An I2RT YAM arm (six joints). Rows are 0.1 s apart.
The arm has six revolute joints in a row. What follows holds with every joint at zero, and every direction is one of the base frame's. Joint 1 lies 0.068 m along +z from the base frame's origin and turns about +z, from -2.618 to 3.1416 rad. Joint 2 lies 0.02 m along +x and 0.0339 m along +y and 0.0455 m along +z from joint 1 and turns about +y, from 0 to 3.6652 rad. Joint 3 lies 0.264 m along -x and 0.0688 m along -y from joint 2 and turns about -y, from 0 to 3.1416 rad. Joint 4 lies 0.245 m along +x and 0.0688 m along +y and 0.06 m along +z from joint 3 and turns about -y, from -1.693 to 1.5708 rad. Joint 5 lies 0.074 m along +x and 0.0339 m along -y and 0.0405 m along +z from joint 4 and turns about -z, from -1.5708 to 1.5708 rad. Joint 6 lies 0.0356 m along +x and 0.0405 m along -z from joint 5 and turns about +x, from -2.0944 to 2.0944 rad. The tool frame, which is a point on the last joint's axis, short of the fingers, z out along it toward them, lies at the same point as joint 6; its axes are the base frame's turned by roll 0, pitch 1.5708 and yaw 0 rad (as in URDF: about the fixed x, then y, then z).
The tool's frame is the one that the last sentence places.
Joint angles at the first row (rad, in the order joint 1, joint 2, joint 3, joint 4, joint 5, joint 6):
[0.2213 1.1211 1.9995 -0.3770 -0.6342 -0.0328]
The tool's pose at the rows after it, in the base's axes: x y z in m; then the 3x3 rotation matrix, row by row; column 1 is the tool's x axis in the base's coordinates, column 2 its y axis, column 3 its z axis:
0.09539 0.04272 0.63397; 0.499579 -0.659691 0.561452; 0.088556 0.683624 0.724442; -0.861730 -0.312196 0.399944
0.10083 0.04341 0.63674; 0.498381 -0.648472 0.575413; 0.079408 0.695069 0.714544; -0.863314 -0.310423 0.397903
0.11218 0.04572 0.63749; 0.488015 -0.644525 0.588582; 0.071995 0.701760 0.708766; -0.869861 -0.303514 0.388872
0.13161 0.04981 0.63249; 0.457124 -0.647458 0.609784; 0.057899 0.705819 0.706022; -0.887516 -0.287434 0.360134
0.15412 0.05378 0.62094; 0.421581 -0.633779 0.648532; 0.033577 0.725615 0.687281; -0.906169 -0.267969 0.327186
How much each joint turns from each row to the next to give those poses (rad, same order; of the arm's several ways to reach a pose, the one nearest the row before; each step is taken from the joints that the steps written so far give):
[-0.0004 0.0175 0.0472 -0.0159 0.0107 0.0044]
[-0.0008 0.0257 0.0319 -0.0151 0.0149 -0.0098]
[0.0008 0.0329 0.0218 -0.0055 0.0111 -0.0062]
[0.0000 0.0346 -0.0057 -0.0015 0.0088 -0.0081]
[-0.0008 0.0187 -0.0510 0.0176 0.0311 -0.0174]

